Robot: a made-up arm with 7 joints. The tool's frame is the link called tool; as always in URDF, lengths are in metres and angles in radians. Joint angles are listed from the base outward.
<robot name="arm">
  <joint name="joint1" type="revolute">
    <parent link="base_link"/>
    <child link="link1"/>
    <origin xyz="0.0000 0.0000 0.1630"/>
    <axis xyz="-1 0 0"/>
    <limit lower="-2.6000" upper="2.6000"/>
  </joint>
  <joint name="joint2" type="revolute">
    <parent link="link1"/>
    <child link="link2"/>
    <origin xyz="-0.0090 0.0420 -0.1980"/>
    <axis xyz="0 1 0"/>
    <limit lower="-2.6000" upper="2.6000"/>
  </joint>
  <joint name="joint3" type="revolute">
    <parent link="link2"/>
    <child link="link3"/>
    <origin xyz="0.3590 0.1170 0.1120"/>
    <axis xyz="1 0 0"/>
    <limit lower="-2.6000" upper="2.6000"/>
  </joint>
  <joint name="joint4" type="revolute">
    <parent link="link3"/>
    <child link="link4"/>
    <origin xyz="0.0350 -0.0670 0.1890"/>
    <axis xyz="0 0 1"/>
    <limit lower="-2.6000" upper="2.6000"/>
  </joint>
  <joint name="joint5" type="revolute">
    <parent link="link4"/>
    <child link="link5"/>
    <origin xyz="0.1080 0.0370 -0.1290"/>
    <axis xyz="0 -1 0"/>
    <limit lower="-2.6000" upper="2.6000"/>
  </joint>
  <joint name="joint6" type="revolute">
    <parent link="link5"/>
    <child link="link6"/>
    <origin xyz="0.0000 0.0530 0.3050"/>
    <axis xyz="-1 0 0"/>
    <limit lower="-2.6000" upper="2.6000"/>
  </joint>
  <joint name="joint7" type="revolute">
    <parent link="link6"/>
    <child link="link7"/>
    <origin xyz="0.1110 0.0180 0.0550"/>
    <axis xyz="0 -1 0"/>
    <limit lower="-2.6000" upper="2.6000"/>
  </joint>
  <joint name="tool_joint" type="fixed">
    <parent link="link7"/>
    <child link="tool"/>
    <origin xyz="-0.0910 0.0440 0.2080"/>
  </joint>
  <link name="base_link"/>
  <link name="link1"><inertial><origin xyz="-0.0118 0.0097 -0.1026"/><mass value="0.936"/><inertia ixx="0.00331" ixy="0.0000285" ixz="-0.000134" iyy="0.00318" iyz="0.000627" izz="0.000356"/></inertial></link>
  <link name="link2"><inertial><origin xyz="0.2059 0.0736 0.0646"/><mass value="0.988"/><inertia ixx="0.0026" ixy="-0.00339" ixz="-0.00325" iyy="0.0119" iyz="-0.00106" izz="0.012"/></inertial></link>
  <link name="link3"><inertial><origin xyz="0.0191 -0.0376 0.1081"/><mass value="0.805"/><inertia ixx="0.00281" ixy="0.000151" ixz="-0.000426" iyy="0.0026" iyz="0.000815" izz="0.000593"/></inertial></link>
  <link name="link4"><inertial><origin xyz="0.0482 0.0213 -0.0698"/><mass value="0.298"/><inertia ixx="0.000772" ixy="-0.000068" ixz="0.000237" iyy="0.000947" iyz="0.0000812" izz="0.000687"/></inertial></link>
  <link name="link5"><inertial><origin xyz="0.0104 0.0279 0.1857"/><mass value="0.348"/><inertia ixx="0.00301" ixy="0" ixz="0" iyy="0.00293" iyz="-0.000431" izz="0.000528"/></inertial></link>
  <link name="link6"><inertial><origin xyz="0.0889 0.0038 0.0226"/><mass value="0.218"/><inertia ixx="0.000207" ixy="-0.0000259" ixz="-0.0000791" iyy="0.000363" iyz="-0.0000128" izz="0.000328"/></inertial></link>
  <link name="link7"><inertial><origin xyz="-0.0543 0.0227 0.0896"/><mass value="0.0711"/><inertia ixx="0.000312" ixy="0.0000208" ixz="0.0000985" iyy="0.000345" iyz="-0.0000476" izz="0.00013"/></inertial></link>
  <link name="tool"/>
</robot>
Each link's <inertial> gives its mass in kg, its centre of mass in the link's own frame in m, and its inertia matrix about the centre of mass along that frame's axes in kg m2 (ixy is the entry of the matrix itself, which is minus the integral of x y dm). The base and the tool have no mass. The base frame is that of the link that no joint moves.
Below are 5 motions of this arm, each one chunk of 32 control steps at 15 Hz.
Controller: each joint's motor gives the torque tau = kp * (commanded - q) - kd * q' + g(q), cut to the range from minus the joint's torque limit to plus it. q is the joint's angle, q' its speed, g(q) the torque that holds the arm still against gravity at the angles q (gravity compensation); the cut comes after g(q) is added. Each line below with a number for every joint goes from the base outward.
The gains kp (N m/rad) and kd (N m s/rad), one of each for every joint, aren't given. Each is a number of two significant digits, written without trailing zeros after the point. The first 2 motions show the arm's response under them.
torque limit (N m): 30 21 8 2.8 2.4 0.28 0.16
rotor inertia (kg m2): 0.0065 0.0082 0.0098 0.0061 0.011 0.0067 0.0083
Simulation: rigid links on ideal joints. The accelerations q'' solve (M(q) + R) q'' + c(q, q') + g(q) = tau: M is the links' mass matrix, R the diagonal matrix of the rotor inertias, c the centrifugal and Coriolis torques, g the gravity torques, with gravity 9.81 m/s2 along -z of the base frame. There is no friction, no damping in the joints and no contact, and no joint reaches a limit. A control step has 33 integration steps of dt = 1/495 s. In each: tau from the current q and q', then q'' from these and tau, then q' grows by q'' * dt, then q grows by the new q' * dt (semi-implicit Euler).
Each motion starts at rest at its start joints. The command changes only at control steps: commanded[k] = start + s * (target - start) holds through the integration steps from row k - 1 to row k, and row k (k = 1, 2, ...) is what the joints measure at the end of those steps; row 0 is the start. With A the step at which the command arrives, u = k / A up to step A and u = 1 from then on. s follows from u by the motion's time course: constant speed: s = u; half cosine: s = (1 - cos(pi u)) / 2; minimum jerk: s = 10 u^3 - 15 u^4 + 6 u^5; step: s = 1 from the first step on.
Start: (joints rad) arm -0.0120 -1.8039 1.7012 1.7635 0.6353 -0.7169 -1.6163
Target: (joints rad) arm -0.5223 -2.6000 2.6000 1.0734 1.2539 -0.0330 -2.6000
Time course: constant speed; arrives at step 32
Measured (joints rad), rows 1 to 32:
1: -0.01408 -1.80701 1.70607 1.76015 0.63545 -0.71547 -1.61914
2: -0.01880 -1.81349 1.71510 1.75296 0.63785 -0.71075 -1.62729
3: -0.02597 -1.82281 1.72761 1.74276 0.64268 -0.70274 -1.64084
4: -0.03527 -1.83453 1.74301 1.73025 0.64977 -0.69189 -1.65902
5: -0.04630 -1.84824 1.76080 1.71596 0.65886 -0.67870 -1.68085
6: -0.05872 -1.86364 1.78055 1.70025 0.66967 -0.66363 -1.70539
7: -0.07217 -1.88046 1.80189 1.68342 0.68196 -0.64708 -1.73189
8: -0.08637 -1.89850 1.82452 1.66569 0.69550 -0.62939 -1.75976
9: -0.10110 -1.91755 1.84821 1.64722 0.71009 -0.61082 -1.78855
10: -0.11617 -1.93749 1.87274 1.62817 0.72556 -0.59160 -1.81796
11: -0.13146 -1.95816 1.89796 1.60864 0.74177 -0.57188 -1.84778
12: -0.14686 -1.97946 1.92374 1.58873 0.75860 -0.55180 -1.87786
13: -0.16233 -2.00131 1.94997 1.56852 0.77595 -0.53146 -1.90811
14: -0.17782 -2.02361 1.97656 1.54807 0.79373 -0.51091 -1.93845
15: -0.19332 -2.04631 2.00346 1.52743 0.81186 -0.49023 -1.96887
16: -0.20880 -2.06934 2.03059 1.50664 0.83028 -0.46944 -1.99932
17: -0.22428 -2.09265 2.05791 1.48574 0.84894 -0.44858 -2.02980
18: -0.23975 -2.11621 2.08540 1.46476 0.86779 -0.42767 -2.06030
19: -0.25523 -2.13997 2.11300 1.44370 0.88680 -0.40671 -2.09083
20: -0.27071 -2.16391 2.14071 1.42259 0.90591 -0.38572 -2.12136
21: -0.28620 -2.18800 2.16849 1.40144 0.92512 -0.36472 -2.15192
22: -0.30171 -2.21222 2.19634 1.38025 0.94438 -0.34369 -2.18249
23: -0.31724 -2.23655 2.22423 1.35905 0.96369 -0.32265 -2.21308
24: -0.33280 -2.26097 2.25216 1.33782 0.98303 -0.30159 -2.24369
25: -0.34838 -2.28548 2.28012 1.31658 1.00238 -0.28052 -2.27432
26: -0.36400 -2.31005 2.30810 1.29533 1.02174 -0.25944 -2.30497
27: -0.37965 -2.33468 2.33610 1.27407 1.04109 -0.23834 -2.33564
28: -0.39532 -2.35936 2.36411 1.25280 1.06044 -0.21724 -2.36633
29: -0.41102 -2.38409 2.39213 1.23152 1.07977 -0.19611 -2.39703
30: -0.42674 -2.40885 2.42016 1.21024 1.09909 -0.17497 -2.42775
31: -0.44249 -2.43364 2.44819 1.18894 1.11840 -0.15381 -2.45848
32: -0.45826 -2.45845 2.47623 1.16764 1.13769 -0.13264 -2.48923
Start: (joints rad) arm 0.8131 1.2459 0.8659 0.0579 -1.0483 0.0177 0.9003
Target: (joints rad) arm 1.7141 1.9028 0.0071 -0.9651 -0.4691 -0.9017 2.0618
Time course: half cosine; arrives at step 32
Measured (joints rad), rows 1 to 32:
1: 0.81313 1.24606 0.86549 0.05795 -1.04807 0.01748 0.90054
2: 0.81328 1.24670 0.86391 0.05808 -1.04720 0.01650 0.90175
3: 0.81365 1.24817 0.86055 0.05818 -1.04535 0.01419 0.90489
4: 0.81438 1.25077 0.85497 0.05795 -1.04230 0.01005 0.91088
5: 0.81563 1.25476 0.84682 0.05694 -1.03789 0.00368 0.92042
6: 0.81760 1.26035 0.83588 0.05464 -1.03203 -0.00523 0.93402
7: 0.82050 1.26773 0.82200 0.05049 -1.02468 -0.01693 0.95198
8: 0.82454 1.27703 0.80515 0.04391 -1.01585 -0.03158 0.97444
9: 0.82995 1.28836 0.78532 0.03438 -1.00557 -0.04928 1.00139
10: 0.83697 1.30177 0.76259 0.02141 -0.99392 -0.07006 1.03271
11: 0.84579 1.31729 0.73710 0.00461 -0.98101 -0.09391 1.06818
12: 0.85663 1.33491 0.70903 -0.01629 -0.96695 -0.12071 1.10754
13: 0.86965 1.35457 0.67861 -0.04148 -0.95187 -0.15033 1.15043
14: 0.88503 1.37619 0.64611 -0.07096 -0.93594 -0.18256 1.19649
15: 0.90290 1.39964 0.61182 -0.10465 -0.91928 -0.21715 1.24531
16: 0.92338 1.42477 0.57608 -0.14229 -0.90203 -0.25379 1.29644
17: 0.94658 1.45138 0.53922 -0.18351 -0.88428 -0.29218 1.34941
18: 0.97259 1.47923 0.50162 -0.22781 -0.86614 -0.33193 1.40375
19: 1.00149 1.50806 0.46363 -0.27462 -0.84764 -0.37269 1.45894
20: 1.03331 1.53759 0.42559 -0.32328 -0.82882 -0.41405 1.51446
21: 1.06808 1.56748 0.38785 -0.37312 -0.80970 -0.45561 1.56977
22: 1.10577 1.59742 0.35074 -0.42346 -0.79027 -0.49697 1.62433
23: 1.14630 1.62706 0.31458 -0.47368 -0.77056 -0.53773 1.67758
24: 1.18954 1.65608 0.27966 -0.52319 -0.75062 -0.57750 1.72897
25: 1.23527 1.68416 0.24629 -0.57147 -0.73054 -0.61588 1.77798
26: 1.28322 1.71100 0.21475 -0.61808 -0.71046 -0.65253 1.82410
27: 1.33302 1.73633 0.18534 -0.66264 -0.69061 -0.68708 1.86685
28: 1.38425 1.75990 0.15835 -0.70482 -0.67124 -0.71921 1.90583
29: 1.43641 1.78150 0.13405 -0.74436 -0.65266 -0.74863 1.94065
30: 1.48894 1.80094 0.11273 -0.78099 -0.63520 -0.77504 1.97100
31: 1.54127 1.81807 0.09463 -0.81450 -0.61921 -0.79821 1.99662
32: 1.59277 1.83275 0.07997 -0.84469 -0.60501 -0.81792 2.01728
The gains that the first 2 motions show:
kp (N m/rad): 3.2 23 7 1.2 1.5 0.58 0.48
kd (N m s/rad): 1 9.5 2.3 0.38 0.66 0.2 0.13
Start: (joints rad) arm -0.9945 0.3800 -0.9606 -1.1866 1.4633 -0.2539 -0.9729
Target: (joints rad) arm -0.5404 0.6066 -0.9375 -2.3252 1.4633 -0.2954 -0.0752
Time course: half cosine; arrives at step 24
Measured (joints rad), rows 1 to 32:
1: -0.99453 0.38009 -0.96056 -1.18694 1.46328 -0.25403 -0.97255
2: -0.99455 0.38047 -0.96039 -1.18858 1.46315 -0.25457 -0.97083
3: -0.99438 0.38133 -0.96007 -1.19281 1.46273 -0.25566 -0.96649
4: -0.99370 0.38285 -0.95955 -1.20091 1.46185 -0.25735 -0.95838
5: -0.99212 0.38518 -0.95884 -1.21399 1.46040 -0.25954 -0.94566
6: -0.98920 0.38843 -0.95793 -1.23289 1.45836 -0.26213 -0.92778
7: -0.98453 0.39270 -0.95687 -1.25817 1.45574 -0.26497 -0.90448
8: -0.97773 0.39804 -0.95569 -1.29014 1.45264 -0.26792 -0.87576
9: -0.96850 0.40449 -0.95444 -1.32880 1.44917 -0.27085 -0.84180
10: -0.95662 0.41204 -0.95317 -1.37391 1.44551 -0.27364 -0.80297
11: -0.94194 0.42067 -0.95193 -1.42503 1.44184 -0.27619 -0.75977
12: -0.92443 0.43029 -0.95076 -1.48149 1.43838 -0.27842 -0.71282
13: -0.90414 0.44082 -0.94970 -1.54245 1.43534 -0.28027 -0.66280
14: -0.88122 0.45212 -0.94876 -1.60693 1.43291 -0.28171 -0.61050
15: -0.85588 0.46405 -0.94795 -1.67384 1.43130 -0.28275 -0.55673
16: -0.82844 0.47643 -0.94728 -1.74200 1.43064 -0.28341 -0.50235
17: -0.79925 0.48908 -0.94671 -1.81020 1.43106 -0.28374 -0.44822
18: -0.76872 0.50178 -0.94622 -1.87721 1.43260 -0.28381 -0.39523
19: -0.73735 0.51434 -0.94578 -1.94185 1.43528 -0.28369 -0.34427
20: -0.70562 0.52653 -0.94535 -2.00301 1.43902 -0.28344 -0.29618
21: -0.67409 0.53815 -0.94491 -2.05965 1.44373 -0.28310 -0.25180
22: -0.64331 0.54900 -0.94442 -2.11088 1.44927 -0.28271 -0.21190
23: -0.61384 0.55888 -0.94388 -2.15588 1.45545 -0.28227 -0.17718
24: -0.58626 0.56761 -0.94329 -2.19399 1.46209 -0.28176 -0.14827
25: -0.56111 0.57516 -0.94264 -2.22506 1.46896 -0.28129 -0.12537
26: -0.53892 0.58161 -0.94196 -2.24973 1.47572 -0.28107 -0.10795
27: -0.51999 0.58709 -0.94128 -2.26898 1.48204 -0.28119 -0.09508
28: -0.50446 0.59171 -0.94064 -2.28383 1.48765 -0.28163 -0.08580
29: -0.49234 0.59555 -0.94006 -2.29516 1.49237 -0.28233 -0.07927
30: -0.48350 0.59871 -0.93954 -2.30374 1.49609 -0.28320 -0.07481
31: -0.47772 0.60126 -0.93909 -2.31017 1.49877 -0.28417 -0.07188
32: -0.47474 0.60329 -0.93872 -2.31493 1.50040 -0.28518 -0.07008

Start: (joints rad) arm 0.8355 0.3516 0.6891 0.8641 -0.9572 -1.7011 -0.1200
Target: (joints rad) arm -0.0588 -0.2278 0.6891 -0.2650 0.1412 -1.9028 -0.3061
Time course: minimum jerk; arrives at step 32
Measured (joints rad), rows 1 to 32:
1: 0.83550 0.35159 0.68910 0.86407 -0.95719 -1.70111 -0.12001
2: 0.83545 0.35148 0.68906 0.86383 -0.95713 -1.70119 -0.12008
3: 0.83522 0.35109 0.68897 0.86296 -0.95684 -1.70146 -0.12032
4: 0.83452 0.35020 0.68877 0.86084 -0.95604 -1.70207 -0.12090
5: 0.83291 0.34849 0.68845 0.85668 -0.95430 -1.70315 -0.12196
6: 0.82985 0.34568 0.68799 0.84966 -0.95109 -1.70485 -0.12367
7: 0.82470 0.34146 0.68741 0.83896 -0.94585 -1.70725 -0.12616
8: 0.81681 0.33555 0.68673 0.82386 -0.93801 -1.71041 -0.12952
9: 0.80551 0.32771 0.68597 0.80378 -0.92702 -1.71436 -0.13379
10: 0.79021 0.31775 0.68516 0.77835 -0.91241 -1.71905 -0.13900
11: 0.77039 0.30554 0.68432 0.74744 -0.89379 -1.72443 -0.14513
12: 0.74569 0.29098 0.68350 0.71117 -0.87090 -1.73042 -0.15211
13: 0.71591 0.27407 0.68269 0.66995 -0.84356 -1.73690 -0.15988
14: 0.68107 0.25483 0.68194 0.62439 -0.81173 -1.74381 -0.16833
15: 0.64143 0.23334 0.68123 0.57532 -0.77546 -1.75105 -0.17733
16: 0.59749 0.20976 0.68057 0.52366 -0.73492 -1.75857 -0.18675
17: 0.54999 0.18429 0.67995 0.47035 -0.69037 -1.76634 -0.19646
18: 0.49984 0.15718 0.67935 0.41621 -0.64217 -1.77433 -0.20630
19: 0.44809 0.12876 0.67876 0.36190 -0.59079 -1.78250 -0.21613
20: 0.39580 0.09942 0.67819 0.30784 -0.53677 -1.79081 -0.22582
21: 0.34396 0.06957 0.67768 0.25430 -0.48079 -1.79918 -0.23522
22: 0.29345 0.03968 0.67728 0.20144 -0.42358 -1.80752 -0.24419
23: 0.24499 0.01024 0.67704 0.14943 -0.36601 -1.81574 -0.25263
24: 0.19913 -0.01829 0.67704 0.09860 -0.30896 -1.82374 -0.26042
25: 0.15630 -0.04547 0.67731 0.04942 -0.25337 -1.83145 -0.26746
26: 0.11684 -0.07092 0.67787 0.00257 -0.20017 -1.83880 -0.27370
27: 0.08109 -0.09433 0.67869 -0.04116 -0.15018 -1.84573 -0.27910
28: 0.04931 -0.11546 0.67972 -0.08099 -0.10414 -1.85220 -0.28364
29: 0.02175 -0.13417 0.68087 -0.11627 -0.06261 -1.85816 -0.28735
30: -0.00146 -0.15042 0.68206 -0.14657 -0.02597 -1.86358 -0.29028
31: -0.02030 -0.16424 0.68320 -0.17175 0.00564 -1.86844 -0.29255
32: -0.03495 -0.17579 0.68423 -0.19208 0.03231 -1.87279 -0.29430

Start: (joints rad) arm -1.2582 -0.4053 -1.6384 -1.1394 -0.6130 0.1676 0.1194
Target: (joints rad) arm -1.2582 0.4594 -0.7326 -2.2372 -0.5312 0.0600 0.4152
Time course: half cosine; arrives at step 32
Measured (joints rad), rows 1 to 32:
1: -1.25820 -0.40506 -1.63805 -1.13979 -0.61281 0.16759 0.11947
2: -1.25817 -0.40406 -1.63667 -1.14141 -0.61220 0.16752 0.11981
3: -1.25809 -0.40178 -1.63367 -1.14509 -0.61112 0.16729 0.12069
4: -1.25791 -0.39782 -1.62856 -1.15150 -0.60963 0.16682 0.12234
5: -1.25763 -0.39182 -1.62099 -1.16116 -0.60775 0.16602 0.12490
6: -1.25725 -0.38355 -1.61070 -1.17446 -0.60553 0.16484 0.12850
7: -1.25677 -0.37282 -1.59753 -1.19167 -0.60300 0.16323 0.13318
8: -1.25623 -0.35950 -1.58138 -1.21291 -0.60020 0.16115 0.13896
9: -1.25566 -0.34356 -1.56224 -1.23823 -0.59715 0.15859 0.14583
10: -1.25510 -0.32499 -1.54015 -1.26757 -0.59388 0.15555 0.15374
11: -1.25460 -0.30382 -1.51520 -1.30077 -0.59046 0.15204 0.16264
12: -1.25424 -0.28016 -1.48754 -1.33757 -0.58693 0.14810 0.17245
13: -1.25407 -0.25412 -1.45734 -1.37765 -0.58338 0.14376 0.18309
14: -1.25419 -0.22587 -1.42479 -1.42059 -0.57988 0.13909 0.19445
15: -1.25466 -0.19560 -1.39014 -1.46592 -0.57655 0.13417 0.20644
16: -1.25555 -0.16354 -1.35362 -1.51312 -0.57347 0.12908 0.21892
17: -1.25690 -0.12992 -1.31551 -1.56165 -0.57075 0.12390 0.23180
18: -1.25872 -0.09501 -1.27608 -1.61093 -0.56849 0.11873 0.24495
19: -1.26098 -0.05909 -1.23566 -1.66040 -0.56675 0.11365 0.25826
20: -1.26361 -0.02248 -1.19457 -1.70949 -0.56559 0.10874 0.27161
21: -1.26649 0.01452 -1.15318 -1.75770 -0.56502 0.10408 0.28488
22: -1.26946 0.05159 -1.11186 -1.80455 -0.56500 0.09972 0.29798
23: -1.27231 0.08839 -1.07104 -1.84961 -0.56548 0.09570 0.31081
24: -1.27484 0.12460 -1.03114 -1.89253 -0.56635 0.09204 0.32327
25: -1.27684 0.15989 -0.99260 -1.93299 -0.56746 0.08875 0.33527
26: -1.27811 0.19393 -0.95588 -1.97075 -0.56866 0.08582 0.34673
27: -1.27851 0.22641 -0.92139 -2.00562 -0.56980 0.08323 0.35757
28: -1.27797 0.25702 -0.88953 -2.03744 -0.57074 0.08097 0.36768
29: -1.27647 0.28547 -0.86066 -2.06607 -0.57136 0.07899 0.37698
30: -1.27404 0.31145 -0.83508 -2.09138 -0.57160 0.07729 0.38535
31: -1.27081 0.33473 -0.81304 -2.11323 -0.57146 0.07583 0.39270
32: -1.26692 0.35504 -0.79474 -2.13148 -0.57096 0.07462 0.39891

